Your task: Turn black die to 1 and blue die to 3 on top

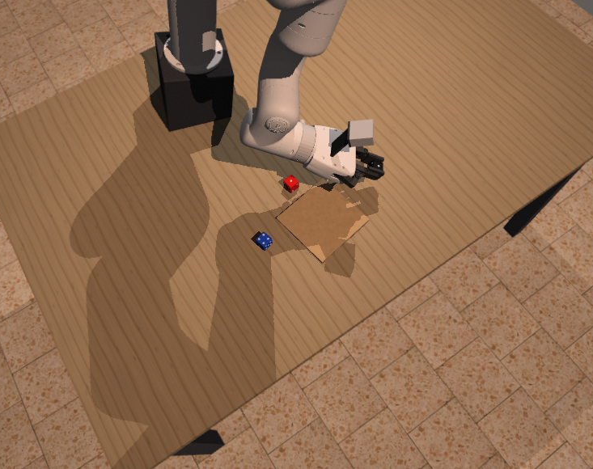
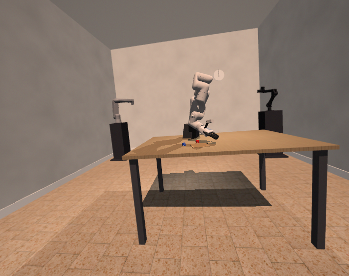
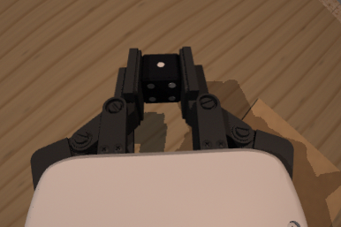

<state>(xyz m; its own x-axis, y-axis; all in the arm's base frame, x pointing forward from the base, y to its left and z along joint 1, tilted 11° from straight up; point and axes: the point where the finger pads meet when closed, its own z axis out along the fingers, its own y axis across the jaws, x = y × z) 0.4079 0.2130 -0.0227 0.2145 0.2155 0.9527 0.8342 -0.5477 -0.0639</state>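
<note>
My gripper is now 140 mm to the left of the tan mat, 60 mm above it and 20 mm short of it. Also, from my hand: red die 150 mm to the right, 80 mm behind, 50 mm below; then blue die 270 mm to the right, 50 mm below, 10 mm ahead; then black die 10 mm to the left, 10 mm below.
</note>
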